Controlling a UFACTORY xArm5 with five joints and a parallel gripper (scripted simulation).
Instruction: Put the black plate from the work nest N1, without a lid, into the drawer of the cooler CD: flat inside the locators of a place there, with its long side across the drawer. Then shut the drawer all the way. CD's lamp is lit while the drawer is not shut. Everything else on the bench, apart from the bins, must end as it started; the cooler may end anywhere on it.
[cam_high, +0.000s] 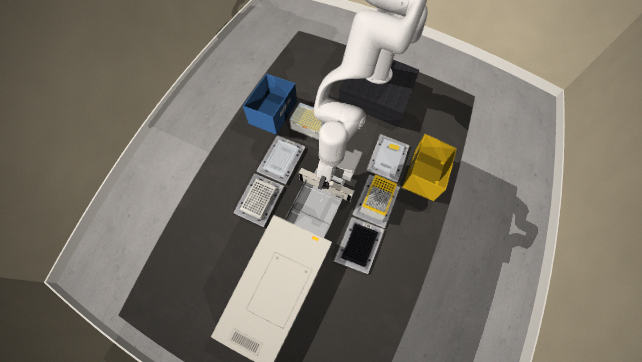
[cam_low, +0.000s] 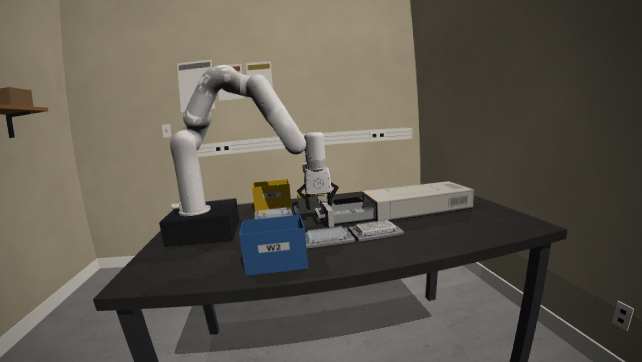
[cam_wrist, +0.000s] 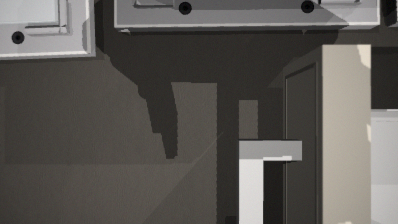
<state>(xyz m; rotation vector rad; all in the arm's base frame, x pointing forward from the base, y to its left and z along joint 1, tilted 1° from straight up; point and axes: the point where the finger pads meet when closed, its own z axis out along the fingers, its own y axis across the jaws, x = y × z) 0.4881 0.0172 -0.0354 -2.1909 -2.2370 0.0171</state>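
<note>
Now: the black plate 19 cm to the left of my hand, 16 cm ahead of it and 5 cm below it. From my hand the other things lie so: clear plate (20 cm to the right, 5 cm below); work nest N1 (19 cm to the left, 16 cm ahead, 6 cm below); drawer (13 cm ahead, 3 cm below).
</note>
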